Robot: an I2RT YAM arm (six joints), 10 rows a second.
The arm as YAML. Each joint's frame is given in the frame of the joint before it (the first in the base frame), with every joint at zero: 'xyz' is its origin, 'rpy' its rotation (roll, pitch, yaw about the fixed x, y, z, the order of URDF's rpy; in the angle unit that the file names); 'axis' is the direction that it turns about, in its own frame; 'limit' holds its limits. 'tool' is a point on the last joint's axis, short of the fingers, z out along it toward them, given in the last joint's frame.
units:
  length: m
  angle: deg
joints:
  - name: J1
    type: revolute
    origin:
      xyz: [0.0, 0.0, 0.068]
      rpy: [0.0, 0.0, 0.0]
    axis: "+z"
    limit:
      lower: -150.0
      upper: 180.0
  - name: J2
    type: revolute
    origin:
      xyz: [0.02, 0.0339, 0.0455]
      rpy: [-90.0, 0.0, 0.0]
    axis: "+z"
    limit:
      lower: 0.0
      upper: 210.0
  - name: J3
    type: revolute
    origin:
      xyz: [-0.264, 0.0, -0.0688]
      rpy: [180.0, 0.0, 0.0]
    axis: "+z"
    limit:
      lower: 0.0
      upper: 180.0
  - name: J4
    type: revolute
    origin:
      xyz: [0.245, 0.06, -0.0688]
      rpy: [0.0, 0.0, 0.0]
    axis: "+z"
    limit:
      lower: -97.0
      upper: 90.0
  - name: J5
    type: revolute
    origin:
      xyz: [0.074, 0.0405, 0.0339]
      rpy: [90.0, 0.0, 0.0]
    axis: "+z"
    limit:
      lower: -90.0
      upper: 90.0
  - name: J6
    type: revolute
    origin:
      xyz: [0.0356, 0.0, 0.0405]
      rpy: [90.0, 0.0, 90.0]
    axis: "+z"
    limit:
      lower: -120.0
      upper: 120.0
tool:
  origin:
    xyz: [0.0, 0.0, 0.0]
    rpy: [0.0, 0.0, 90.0]
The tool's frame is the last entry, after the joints.
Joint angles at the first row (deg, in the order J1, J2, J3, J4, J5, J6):
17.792, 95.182, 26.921, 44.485, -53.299, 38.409
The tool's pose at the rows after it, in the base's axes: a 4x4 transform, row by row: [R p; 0 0 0 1], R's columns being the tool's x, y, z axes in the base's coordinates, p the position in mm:
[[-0.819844, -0.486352, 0.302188, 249.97], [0.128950, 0.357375, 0.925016, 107.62], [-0.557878, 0.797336, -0.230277, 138.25], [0, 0, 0, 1]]
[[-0.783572, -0.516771, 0.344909, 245.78], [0.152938, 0.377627, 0.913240, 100.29], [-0.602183, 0.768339, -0.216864, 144.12], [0, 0, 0, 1]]
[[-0.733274, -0.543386, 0.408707, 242.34], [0.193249, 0.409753, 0.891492, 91.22], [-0.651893, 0.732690, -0.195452, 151.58], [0, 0, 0, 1]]
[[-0.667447, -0.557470, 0.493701, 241.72], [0.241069, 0.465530, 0.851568, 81.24], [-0.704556, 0.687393, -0.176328, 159.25], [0, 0, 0, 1]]
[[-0.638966, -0.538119, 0.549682, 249.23], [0.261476, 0.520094, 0.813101, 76.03], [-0.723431, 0.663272, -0.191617, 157.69], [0, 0, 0, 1]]
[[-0.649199, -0.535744, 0.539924, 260.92], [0.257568, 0.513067, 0.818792, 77.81], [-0.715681, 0.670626, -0.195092, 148.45], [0, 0, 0, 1]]
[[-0.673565, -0.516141, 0.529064, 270.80], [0.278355, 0.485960, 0.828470, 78.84], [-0.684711, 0.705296, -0.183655, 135.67], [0, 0, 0, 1]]
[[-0.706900, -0.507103, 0.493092, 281.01], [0.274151, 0.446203, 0.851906, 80.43], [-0.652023, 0.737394, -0.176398, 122.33], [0, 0, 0, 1]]
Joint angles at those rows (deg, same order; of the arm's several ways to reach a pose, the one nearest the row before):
17.340, 92.629, 25.352, 45.073, -52.459, 37.086
16.186, 90.000, 23.793, 45.892, -51.342, 35.789
14.635, 87.081, 22.188, 47.414, -49.403, 34.893
12.800, 84.481, 21.180, 48.558, -46.139, 33.551
11.586, 85.735, 22.137, 48.326, -43.325, 31.905
11.383, 90.915, 23.960, 51.187, -44.117, 32.018
11.081, 96.928, 25.117, 56.663, -45.344, 34.949
10.768, 102.800, 27.014, 60.459, -48.141, 36.978

